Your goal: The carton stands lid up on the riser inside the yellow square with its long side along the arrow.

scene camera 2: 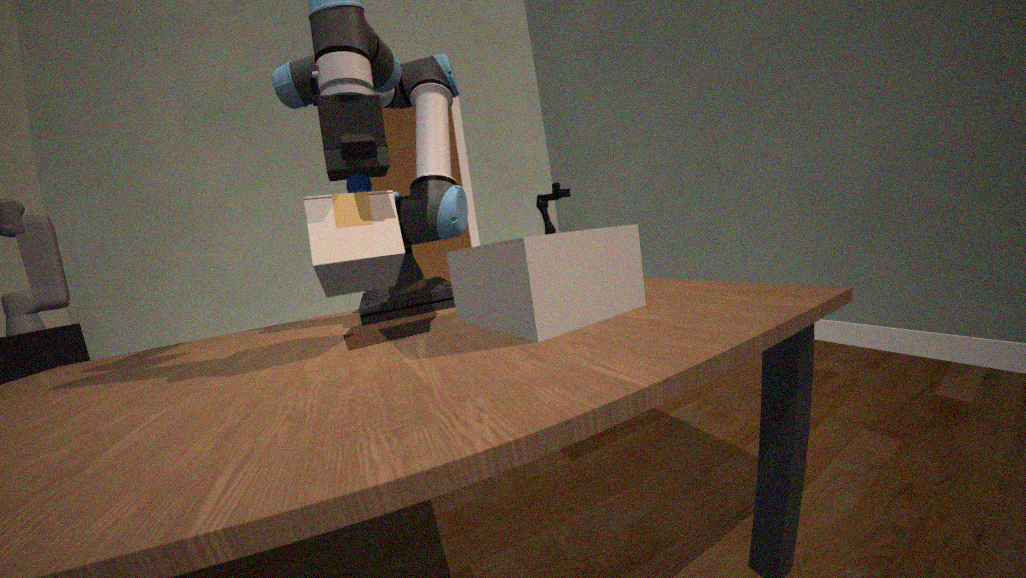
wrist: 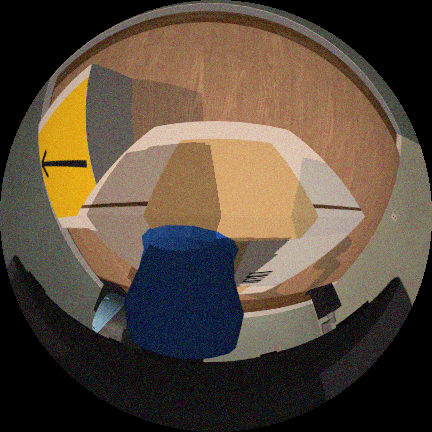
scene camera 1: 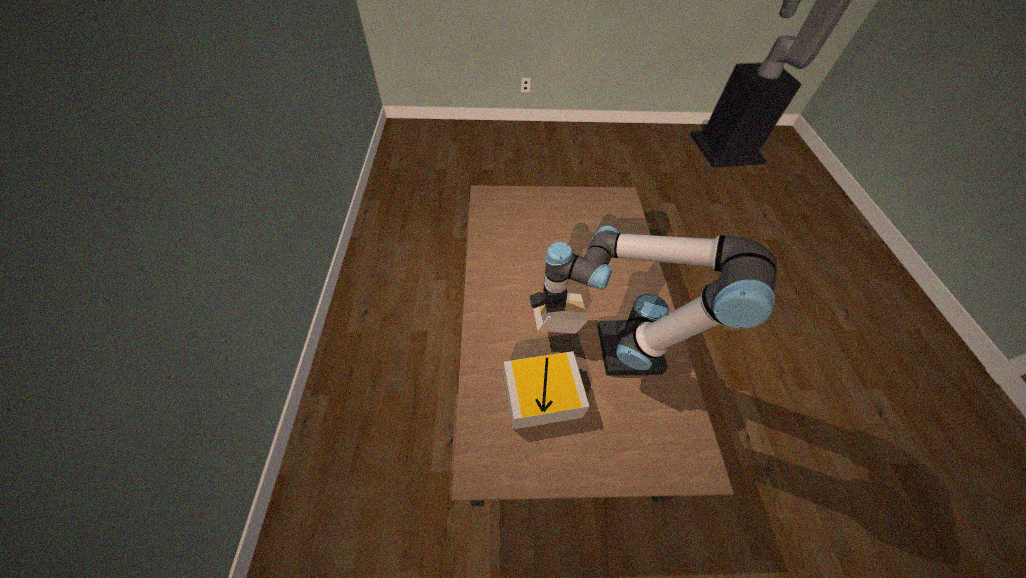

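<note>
The white carton (scene camera 1: 567, 320) (scene camera 2: 356, 244) (wrist: 265, 185), with tan tape, hangs tilted in the air off the table. Its taped side and its underside show in scene camera 2. In the wrist view its long side runs roughly parallel to the arrow (scene camera 1: 545, 380) (wrist: 67, 163). My gripper (scene camera 2: 358, 184) (wrist: 184, 280), a blue suction cup, is on the carton's lid; the cup hides part of the lid. The white riser (scene camera 1: 552, 418) (scene camera 2: 588, 283) (wrist: 107, 120) stands on the table beside the carton and apart from it. The yellow square (scene camera 1: 527, 391) (wrist: 65, 130) covers most of its top.
The wooden table (scene camera 1: 495, 251) (scene camera 2: 358, 430) carries the arm's black base (scene camera 1: 635, 367), which stands close to the riser. A second robot on a black pedestal (scene camera 1: 750, 107) (scene camera 2: 43, 348) stands on the floor away from the table. Walls surround the floor.
</note>
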